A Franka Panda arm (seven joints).
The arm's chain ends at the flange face. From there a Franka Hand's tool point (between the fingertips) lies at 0.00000 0.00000 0.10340 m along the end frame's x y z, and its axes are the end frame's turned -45 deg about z.
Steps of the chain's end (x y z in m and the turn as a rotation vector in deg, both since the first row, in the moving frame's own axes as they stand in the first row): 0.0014 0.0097 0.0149 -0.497 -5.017 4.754; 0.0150 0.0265 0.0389 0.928 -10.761 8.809; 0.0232 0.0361 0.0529 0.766 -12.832 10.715
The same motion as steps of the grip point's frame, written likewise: -0.0126 0.0018 0.0145 3.196 -3.899 4.754; -0.0194 0.0136 0.0371 8.265 -6.953 8.809; -0.0227 0.0234 0.0503 9.615 -8.532 10.715
